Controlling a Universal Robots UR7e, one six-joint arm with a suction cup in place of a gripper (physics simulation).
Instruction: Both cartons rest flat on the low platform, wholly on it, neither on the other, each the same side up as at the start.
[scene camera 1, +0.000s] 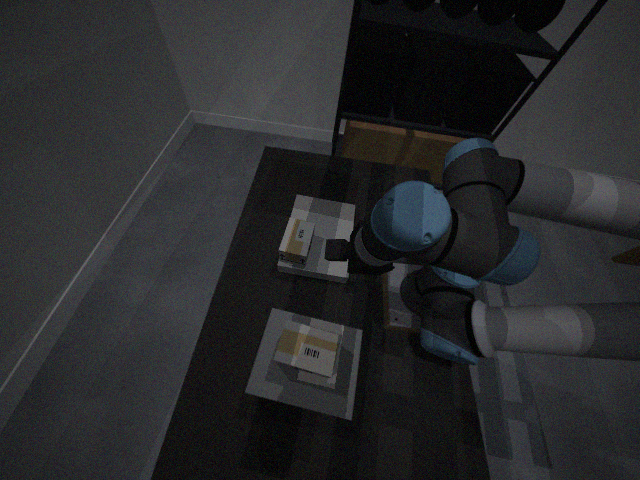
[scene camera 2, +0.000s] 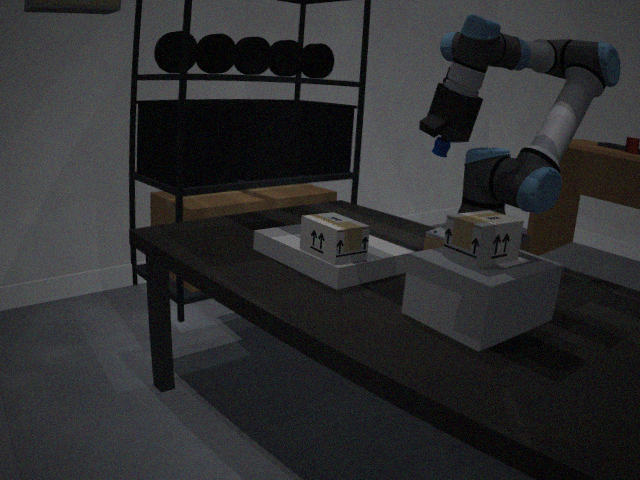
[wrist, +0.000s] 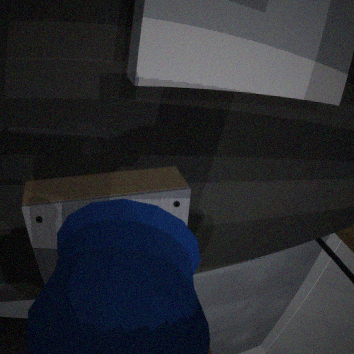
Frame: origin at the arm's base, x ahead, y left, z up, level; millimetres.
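Seen in the pictures: hand, its tool point: (scene camera 2: 439, 153) (wrist: 126, 258); arm's base, origin of its link: (scene camera 1: 423, 294).
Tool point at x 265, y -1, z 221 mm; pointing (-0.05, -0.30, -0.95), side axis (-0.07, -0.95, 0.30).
Pixels of each thing's middle, then the offset from my tool point to it. Level surfaces: height alone.
- low white platform, middle of its body: (scene camera 2: 332, 250) (scene camera 1: 319, 235) dx +68, dy -227, dz -264 mm
- tall white block, middle of its body: (scene camera 2: 485, 288) (scene camera 1: 307, 361) dx +103, dy +198, dz -228 mm
- dark table, height of its surface: dz -289 mm
One carton (scene camera 1: 298, 240) (scene camera 2: 330, 237) rests flat on the low white platform (scene camera 1: 316, 206) (scene camera 2: 305, 268) (wrist: 225, 57), near one side of it, its printed arrows pointing up. The other carton (scene camera 1: 310, 352) (scene camera 2: 483, 237) sits flat on top of the tall white block (scene camera 1: 263, 379) (scene camera 2: 434, 304), its arrows also pointing up. The two cartons are apart. My suction gripper (scene camera 2: 440, 148) (wrist: 127, 240), a blue cup, is open and holds nothing. It hangs high above the table, beside the low platform. In scene camera 1 the wrist hides the cup.
Both supports stand on the dark table (scene camera 1: 222, 372) (scene camera 2: 232, 279). The arm's base plate (scene camera 1: 398, 317) (wrist: 107, 200) lies beside them. A black shelf rack (scene camera 2: 133, 155) with round dark objects stands behind the table. A wooden desk (scene camera 2: 553, 227) is at the right.
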